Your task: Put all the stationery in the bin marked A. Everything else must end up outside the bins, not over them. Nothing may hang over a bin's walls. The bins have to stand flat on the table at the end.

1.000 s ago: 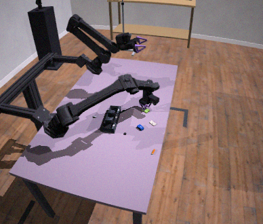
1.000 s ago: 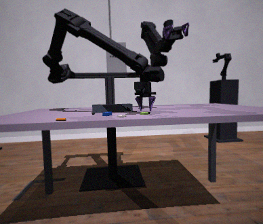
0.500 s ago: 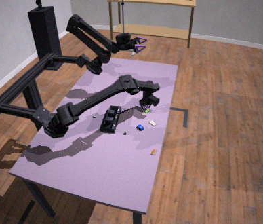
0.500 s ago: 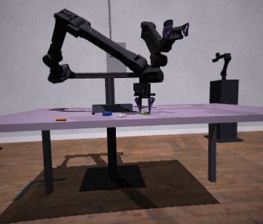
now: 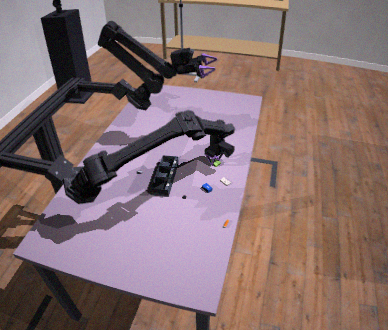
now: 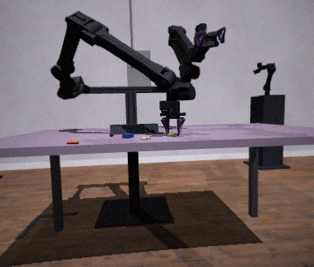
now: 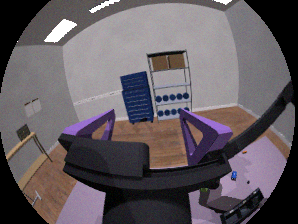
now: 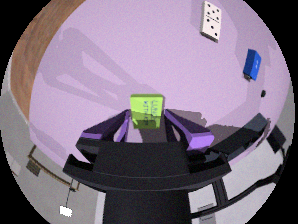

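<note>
Now: right hand 1 cm above the green item. Also, from my right hand: dark bin: 23 cm behind, 16 cm to the right, 1 cm above; then black item: 10 cm behind, 28 cm to the right, 1 cm below; then blue item: 1 cm behind, 20 cm to the right.
</note>
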